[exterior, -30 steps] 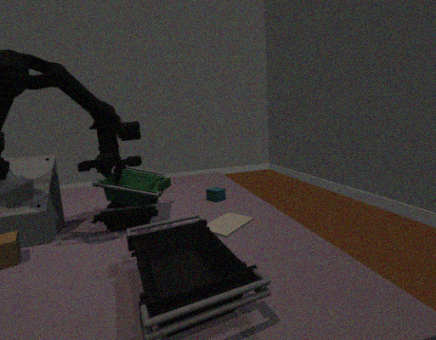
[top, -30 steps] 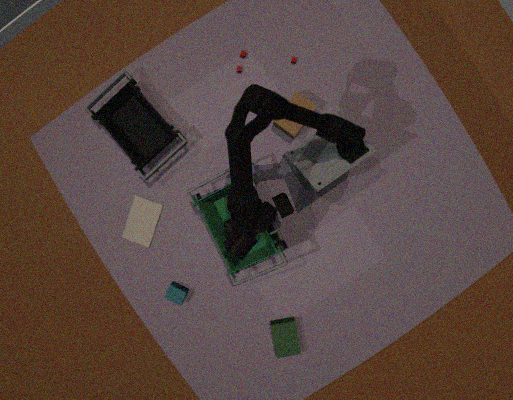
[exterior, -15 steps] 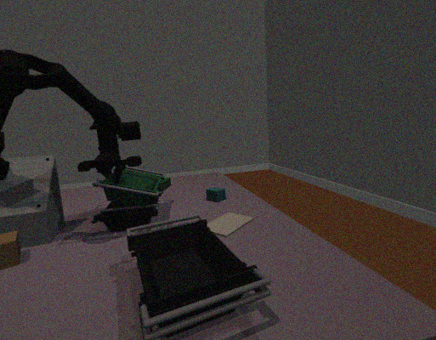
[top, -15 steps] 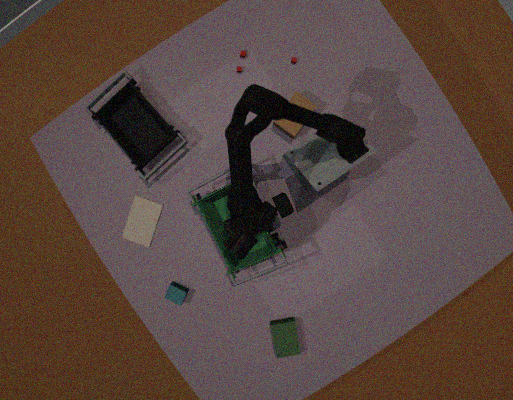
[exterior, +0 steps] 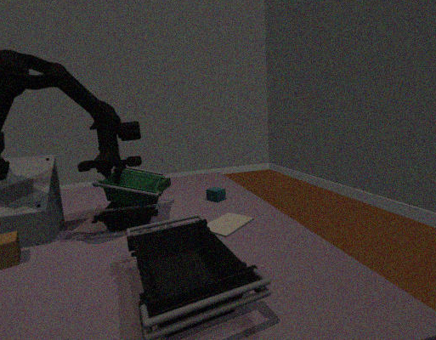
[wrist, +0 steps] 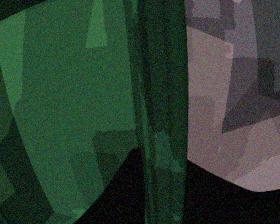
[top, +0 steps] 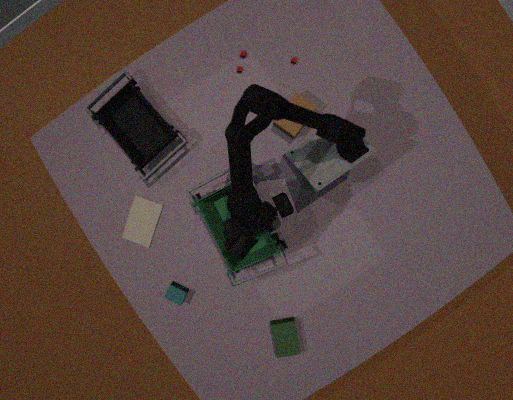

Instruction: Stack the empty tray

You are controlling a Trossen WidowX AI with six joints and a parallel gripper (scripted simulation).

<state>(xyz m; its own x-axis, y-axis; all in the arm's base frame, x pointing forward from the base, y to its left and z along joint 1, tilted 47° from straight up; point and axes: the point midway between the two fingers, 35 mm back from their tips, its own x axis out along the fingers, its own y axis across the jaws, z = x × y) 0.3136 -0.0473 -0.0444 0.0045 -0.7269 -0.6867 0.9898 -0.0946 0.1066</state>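
My gripper tip is now 7 cm short of the green tray, 1 cm to the left of it and 1 cm below it. The rest, counted from my gripper tip: cream card: 33 cm ahead, 19 cm to the right, 11 cm below; teal cube: 37 cm ahead, 7 cm to the left, 9 cm below; tan box: 27 cm behind, 19 cm to the right, 8 cm below.
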